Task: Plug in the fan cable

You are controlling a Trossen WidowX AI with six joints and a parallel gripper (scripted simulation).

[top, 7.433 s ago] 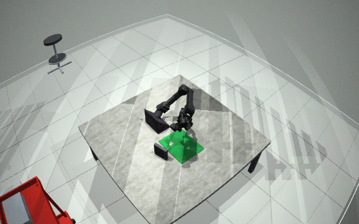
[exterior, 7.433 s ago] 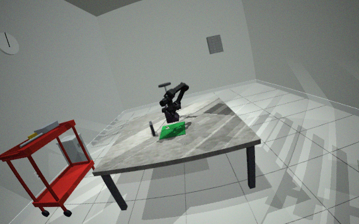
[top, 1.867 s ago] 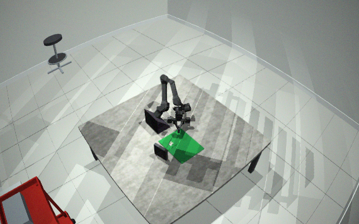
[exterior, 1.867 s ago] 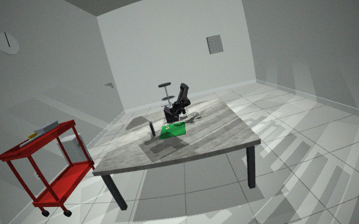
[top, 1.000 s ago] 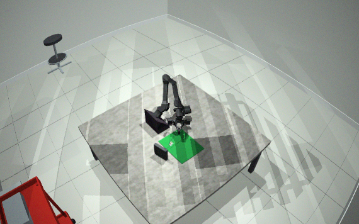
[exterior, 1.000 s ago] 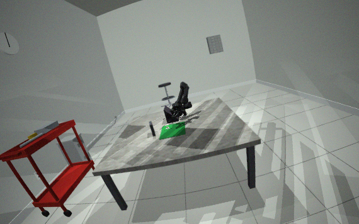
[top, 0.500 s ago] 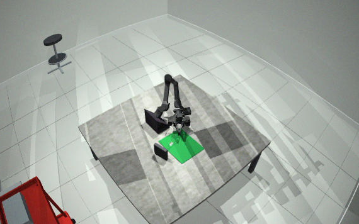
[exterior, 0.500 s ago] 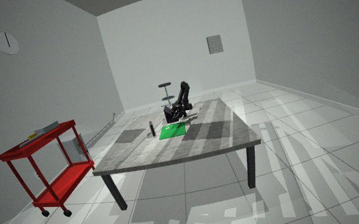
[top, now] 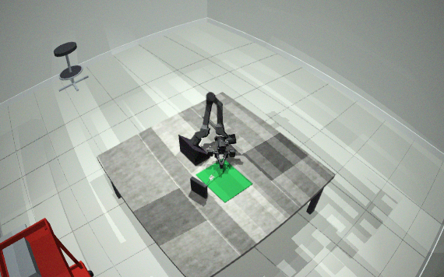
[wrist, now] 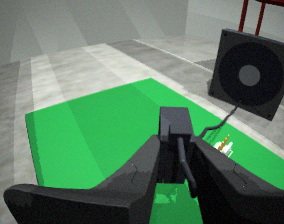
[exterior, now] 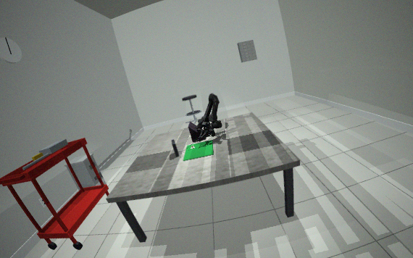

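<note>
My gripper tip is now 2 cm short of the white four-pin header, 9 cm to the left of it and 8 cm above it. From my gripper tip the other things lie so: green board (7 cm ahead, 2 cm to the right, 9 cm below); black fan (7 cm ahead, 21 cm to the right, 2 cm below); dark plug (1 cm below).
</note>
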